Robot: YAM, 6 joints.
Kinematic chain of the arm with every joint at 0, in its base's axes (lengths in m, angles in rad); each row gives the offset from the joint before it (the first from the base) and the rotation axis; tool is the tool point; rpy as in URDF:
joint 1: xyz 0 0 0.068 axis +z
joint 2: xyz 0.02 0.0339 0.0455 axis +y
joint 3: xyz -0.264 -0.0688 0 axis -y
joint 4: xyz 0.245 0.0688 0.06 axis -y
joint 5: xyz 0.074 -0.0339 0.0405 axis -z
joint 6: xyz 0.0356 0 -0.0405 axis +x
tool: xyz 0 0 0 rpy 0 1.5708 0
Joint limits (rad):
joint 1: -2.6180..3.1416
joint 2: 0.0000..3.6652
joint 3: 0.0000..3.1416
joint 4: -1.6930..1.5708
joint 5: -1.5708..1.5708
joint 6: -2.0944..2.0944
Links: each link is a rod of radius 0.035 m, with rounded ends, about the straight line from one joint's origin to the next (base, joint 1, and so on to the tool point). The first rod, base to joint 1, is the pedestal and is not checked.
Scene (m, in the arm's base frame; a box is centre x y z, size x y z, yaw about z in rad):
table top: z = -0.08
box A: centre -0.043 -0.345 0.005 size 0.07 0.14 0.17 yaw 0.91
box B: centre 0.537 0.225 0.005 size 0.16 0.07 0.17 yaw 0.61
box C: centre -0.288 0.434 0 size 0.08 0.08 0.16 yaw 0.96
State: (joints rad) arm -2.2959 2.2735 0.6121 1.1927 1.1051 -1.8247
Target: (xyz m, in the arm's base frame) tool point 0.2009 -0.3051 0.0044
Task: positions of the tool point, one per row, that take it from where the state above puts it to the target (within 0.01 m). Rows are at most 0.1 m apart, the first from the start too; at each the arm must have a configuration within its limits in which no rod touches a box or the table.
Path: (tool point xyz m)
1: -0.1434 -0.2030 0.0006
2: -0.0738 -0.1714 -0.0034
3: -0.0468 -0.1767 0.0011
4: -0.0199 -0.1766 0.0069
5: 0.0328 -0.2404 -0.0010
6: 0.1087 -0.2857 -0.0017
7: 0.2009 -0.3051 0.0044

